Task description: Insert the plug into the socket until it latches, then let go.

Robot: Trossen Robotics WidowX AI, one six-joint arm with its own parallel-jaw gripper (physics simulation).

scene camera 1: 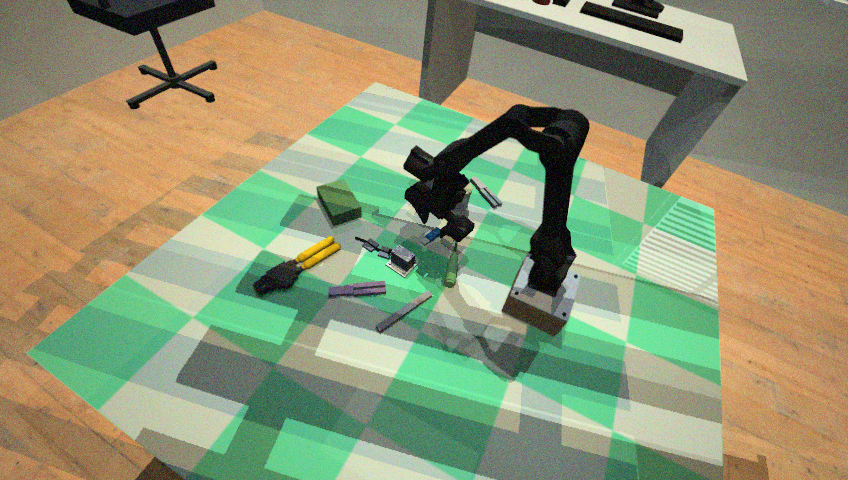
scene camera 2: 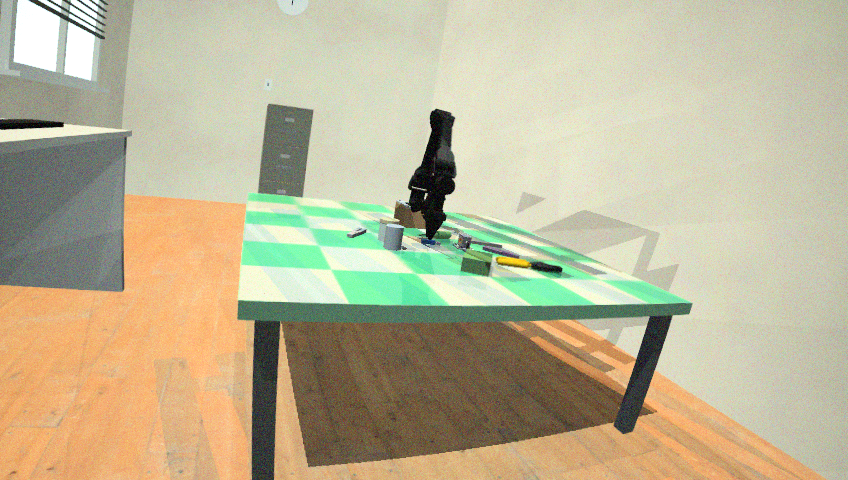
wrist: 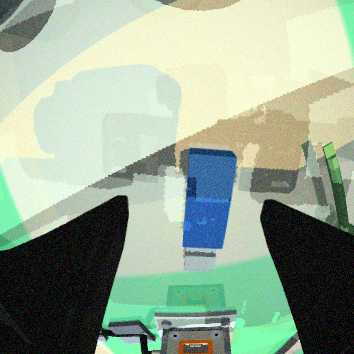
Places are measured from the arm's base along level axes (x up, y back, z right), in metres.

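Pixels of known places: gripper, between the fingertips: (scene camera 1: 433, 230) (scene camera 2: 428, 238) (wrist: 197, 207); arm's base, origin of its link: (scene camera 1: 544, 280).
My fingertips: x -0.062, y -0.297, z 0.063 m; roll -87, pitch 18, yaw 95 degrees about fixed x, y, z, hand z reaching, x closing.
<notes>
For each thing: its top centre in the pictures, then the offset to it from my fingertips. "pt": a spot on its surface instead.
- plug, centre of its top: (wrist: 205, 224) (scene camera 1: 431, 235) (scene camera 2: 431, 240) dx -0.006, dy +0.001, dz -0.013 m
- socket, centre of its top: (scene camera 1: 402, 252) (scene camera 2: 465, 235) dx +0.027, dy -0.032, dz -0.123 m
- green bottle, centre of its top: (scene camera 1: 454, 256) (scene camera 2: 434, 231) dx +0.009, dy +0.083, dz -0.061 m
- green block, centre of its top: (scene camera 1: 338, 196) (scene camera 2: 478, 255) dx +0.022, dy -0.267, dz -0.037 m
- yellow-handled pliers, a spot on its surface: (scene camera 1: 318, 253) pt dx +0.002, dy -0.214, dz -0.208 m
- purple clip, centre of its top: (scene camera 1: 357, 288) (scene camera 2: 501, 250) dx -0.006, dy -0.085, dz -0.244 m
- grey bar, centre of its top: (scene camera 1: 405, 309) (scene camera 2: 482, 241) dx -0.008, dy +0.037, dz -0.240 m
- grey cylinder, centre of its top: (scene camera 2: 395, 225) dx +0.052, dy -0.083, dz +0.159 m
The plug (scene camera 1: 432, 234) (scene camera 2: 428, 242) (wrist: 209, 200) is a blue block with a silver tip and lies on the table. In the wrist view its tip points down the picture towards the socket. The socket (scene camera 1: 403, 257) (scene camera 2: 464, 240) (wrist: 222, 345) is a dark grey box with an orange-rimmed opening, on a pale base plate; the wrist view cuts off its lower part. The plug and socket are apart. My gripper (scene camera 1: 441, 224) (scene camera 2: 431, 236) (wrist: 197, 207) is open and empty above the plug, which shows between the fingertips in the wrist view with a gap on each side.
A jointed dark cable (scene camera 1: 370, 243) (wrist: 131, 330) runs from the socket's side. Around lie a green bottle (scene camera 1: 452, 267), a green block (scene camera 1: 339, 205) (scene camera 2: 476, 262), yellow-handled pliers (scene camera 1: 318, 252), a purple clip (scene camera 1: 357, 289) and a grey bar (scene camera 1: 404, 311). A grey cylinder (scene camera 2: 393, 236) stands near the gripper.
</notes>
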